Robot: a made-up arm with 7 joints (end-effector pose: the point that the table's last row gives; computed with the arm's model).
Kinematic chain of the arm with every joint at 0, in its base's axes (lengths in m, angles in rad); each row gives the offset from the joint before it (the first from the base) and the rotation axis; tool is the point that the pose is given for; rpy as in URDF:
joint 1: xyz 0 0 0.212 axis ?
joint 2: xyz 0 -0.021 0.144 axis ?
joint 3: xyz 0 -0.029 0.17 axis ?
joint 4: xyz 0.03 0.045 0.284 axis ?
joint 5: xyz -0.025 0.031 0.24 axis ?
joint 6: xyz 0 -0.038 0.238 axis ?
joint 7: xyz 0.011 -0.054 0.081 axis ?
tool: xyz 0 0 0 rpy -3.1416 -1.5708 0
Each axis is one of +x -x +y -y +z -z.
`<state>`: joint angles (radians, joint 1 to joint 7).
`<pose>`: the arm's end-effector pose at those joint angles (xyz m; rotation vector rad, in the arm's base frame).
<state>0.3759 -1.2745 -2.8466 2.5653 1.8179 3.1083 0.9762</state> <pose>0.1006 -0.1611 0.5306 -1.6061 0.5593 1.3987</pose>
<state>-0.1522 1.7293 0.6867 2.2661 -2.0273 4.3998 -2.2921</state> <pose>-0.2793 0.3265 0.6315 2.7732 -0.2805 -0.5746</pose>
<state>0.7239 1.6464 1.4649 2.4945 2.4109 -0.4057 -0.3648</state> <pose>-0.2163 0.2394 0.2214 -1.3114 -2.0086 0.8222</pose>
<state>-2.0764 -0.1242 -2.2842 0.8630 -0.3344 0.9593 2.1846</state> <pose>-0.2310 0.2640 1.2636 -1.3613 0.0731 0.3833</pose>
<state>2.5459 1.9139 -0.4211 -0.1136 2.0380 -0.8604 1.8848</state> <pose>0.7163 -0.6236 0.0937 0.0725 -1.2521 0.0886</pose>
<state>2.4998 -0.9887 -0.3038 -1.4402 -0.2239 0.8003 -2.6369</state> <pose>-0.1312 -0.0308 1.0080 -0.3868 0.0963 2.5891</pose>
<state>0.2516 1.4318 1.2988 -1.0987 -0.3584 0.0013 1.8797</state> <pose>-0.5242 -0.6769 0.3315 -0.1141 -0.9658 -0.0400</pose>
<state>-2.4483 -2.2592 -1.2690 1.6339 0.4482 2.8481 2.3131</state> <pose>-0.5117 0.1867 -0.0099 -0.6247 -1.8458 0.7112</pose>
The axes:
joint 1: +z
joint 2: -y
joint 3: +z
joint 4: +y
joint 5: +z
joint 6: -y
joint 7: +x

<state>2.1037 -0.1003 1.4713 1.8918 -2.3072 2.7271 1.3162</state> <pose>-0.3031 -0.2783 0.7530 1.9801 -1.3757 0.8103</pose>
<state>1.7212 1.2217 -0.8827 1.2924 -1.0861 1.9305 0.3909</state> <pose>0.3977 -0.4997 0.9351 -0.5793 0.2841 -2.3808</pose>
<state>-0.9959 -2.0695 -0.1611 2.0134 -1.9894 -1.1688 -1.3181</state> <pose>-0.0460 -0.1058 -0.2953 0.7870 -1.2080 2.2738</pose>
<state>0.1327 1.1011 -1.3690 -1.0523 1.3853 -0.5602 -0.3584</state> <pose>-0.7319 0.2720 0.7369 0.7837 0.1596 1.7291</pose>
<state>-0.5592 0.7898 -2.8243 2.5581 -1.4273 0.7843 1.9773</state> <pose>-0.4198 -0.0805 0.1376 1.0667 2.6014 0.8448</pose>
